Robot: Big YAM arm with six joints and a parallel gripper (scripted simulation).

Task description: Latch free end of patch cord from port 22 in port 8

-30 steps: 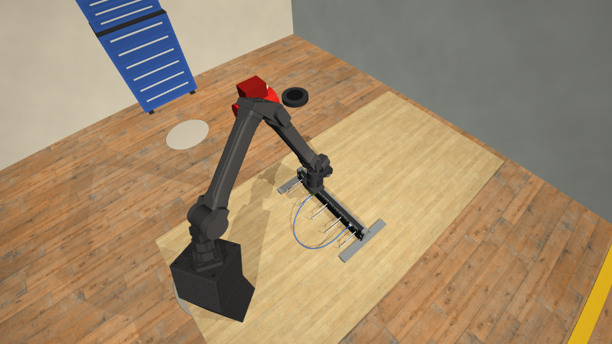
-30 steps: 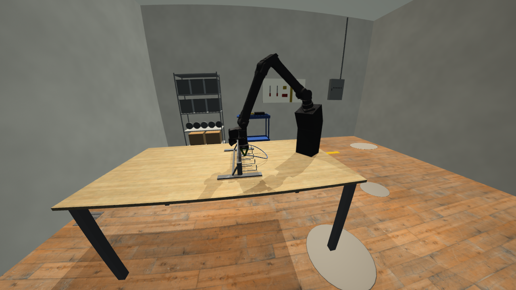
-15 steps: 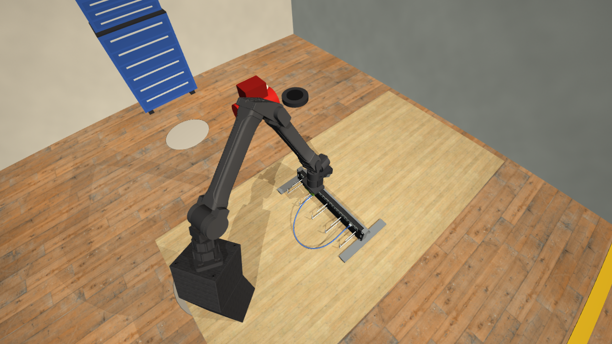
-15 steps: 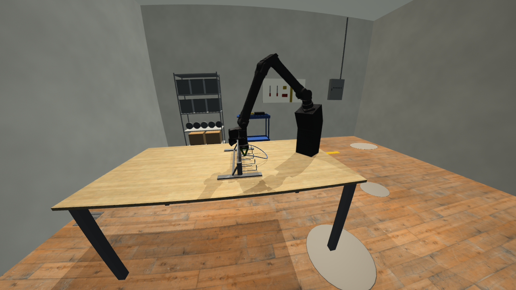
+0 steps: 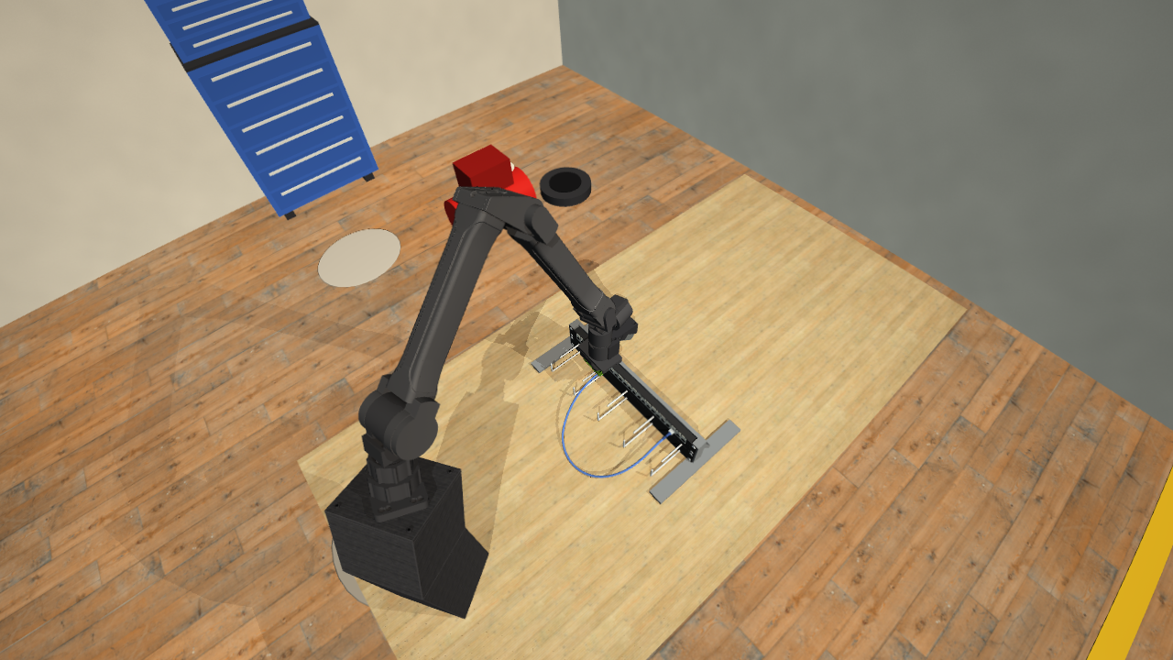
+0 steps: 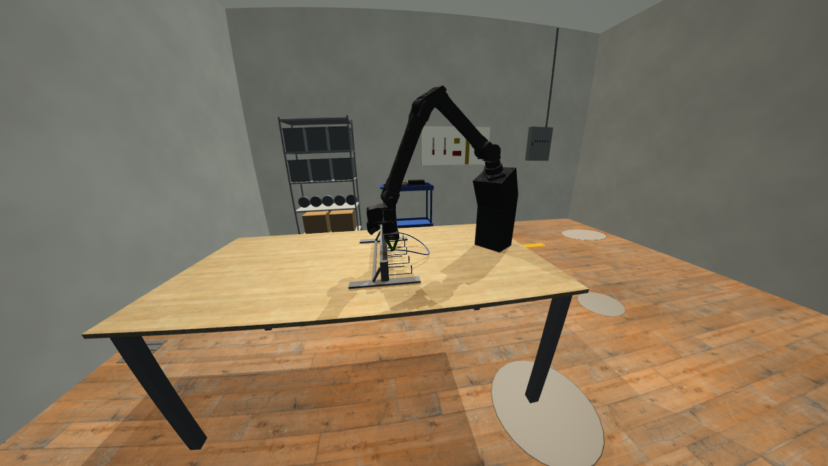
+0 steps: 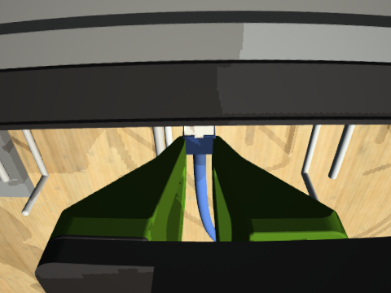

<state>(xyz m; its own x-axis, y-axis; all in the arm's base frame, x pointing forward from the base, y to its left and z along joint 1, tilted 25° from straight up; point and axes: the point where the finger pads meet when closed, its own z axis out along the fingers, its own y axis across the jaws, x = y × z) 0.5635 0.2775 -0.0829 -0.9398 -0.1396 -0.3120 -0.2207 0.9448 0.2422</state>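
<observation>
Now: hand 2 cm short of the cord plug and 1 cm to the right of it.
</observation>
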